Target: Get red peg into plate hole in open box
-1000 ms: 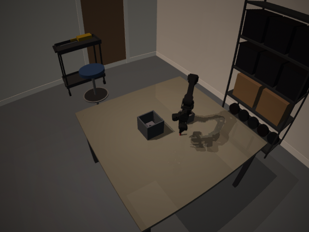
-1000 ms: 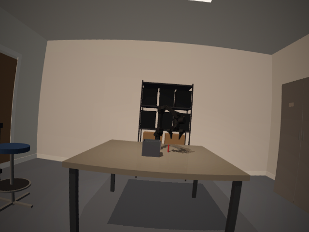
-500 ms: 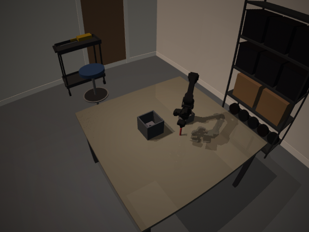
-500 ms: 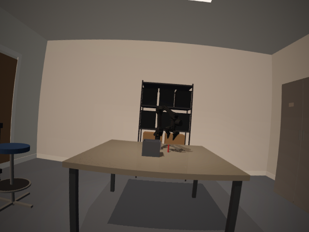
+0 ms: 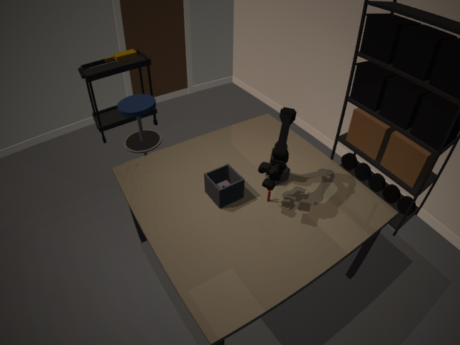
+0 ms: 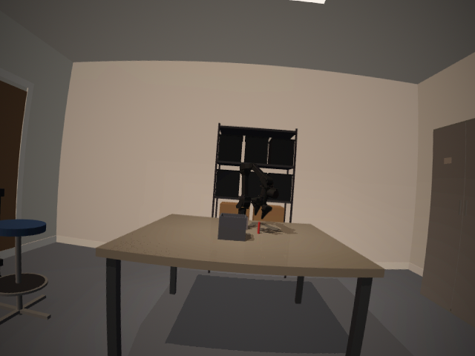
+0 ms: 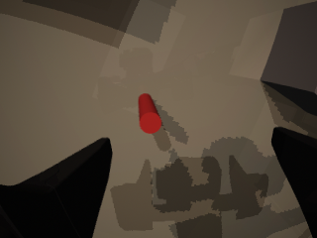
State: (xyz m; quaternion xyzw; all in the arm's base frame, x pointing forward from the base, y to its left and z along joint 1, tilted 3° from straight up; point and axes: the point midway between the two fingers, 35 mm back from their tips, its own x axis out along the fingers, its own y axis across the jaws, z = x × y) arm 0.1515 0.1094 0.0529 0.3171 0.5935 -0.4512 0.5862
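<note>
Now: gripper tip 70 mm above the red peg, 20 mm short of it and 10 mm to the right of it. Also, from my gripper tip: grey plate: 190 mm ahead, 180 mm to the right, 70 mm below.
</note>
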